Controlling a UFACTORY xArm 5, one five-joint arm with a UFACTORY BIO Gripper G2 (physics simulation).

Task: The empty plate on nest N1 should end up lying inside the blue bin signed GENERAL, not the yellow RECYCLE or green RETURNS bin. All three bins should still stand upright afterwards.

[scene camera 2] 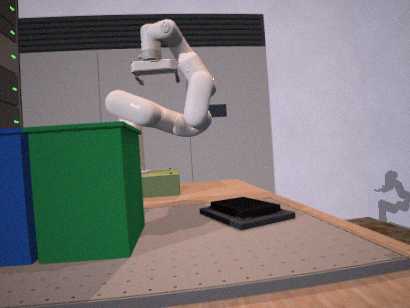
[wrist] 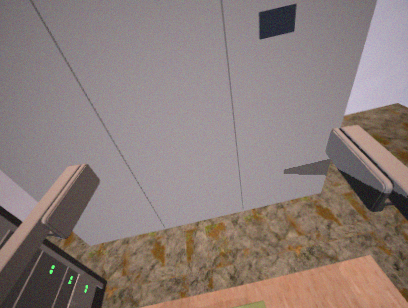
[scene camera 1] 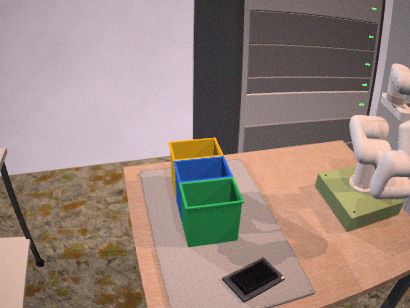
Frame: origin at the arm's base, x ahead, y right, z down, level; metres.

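Where they show: hand, its tool point: (scene camera 2: 159, 81) (wrist: 200, 183); arm's base, origin of its link: (scene camera 1: 361, 184).
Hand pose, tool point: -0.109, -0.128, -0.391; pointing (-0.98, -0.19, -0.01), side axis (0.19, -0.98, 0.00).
Things, the pixels of their centre, and the offset from my tool point, as dx, dy, dz. "spot": a spot on its surface instead. Level surfaces: height alone.
- black plate, middle of its body: (scene camera 2: 243, 206) (scene camera 1: 254, 276) +0.714, -0.128, +0.432
- dark nest, a spot on its surface: (scene camera 2: 267, 221) spot: +0.794, -0.145, +0.445
- green bin, middle of its body: (scene camera 2: 97, 185) (scene camera 1: 210, 213) +0.782, +0.132, +0.361
- blue bin, middle of its body: (scene camera 2: 15, 191) (scene camera 1: 202, 189) +0.772, +0.262, +0.361
- yellow bin, middle of its body: (scene camera 1: 195, 169) +0.761, +0.392, +0.361
- grey perforated mat, height of its surface: dz +0.451
- wooden table, height of its surface: dz +0.464
The black plate (scene camera 1: 254, 276) (scene camera 2: 245, 205) lies flat on the dark nest (scene camera 1: 245, 298) (scene camera 2: 267, 221) near the front of the mat. The green bin (scene camera 1: 214, 222) (scene camera 2: 80, 195), the blue bin (scene camera 1: 202, 167) (scene camera 2: 15, 200) and the yellow bin (scene camera 1: 195, 148) stand upright in a close row, blue in the middle; their signs do not show. My gripper (scene camera 2: 159, 81) (wrist: 217, 184) is open and empty, high up near the arm's base, well away from the plate and bins. In scene camera 1 its fingers are not visible.
The bins and nest stand on a grey perforated mat (scene camera 1: 162, 215) (scene camera 2: 200, 265) on the wooden table (scene camera 1: 290, 175) (wrist: 300, 285). The arm stands on a green base block (scene camera 1: 345, 200) (scene camera 2: 160, 185). A dark equipment rack (scene camera 1: 310, 86) stands behind the table.
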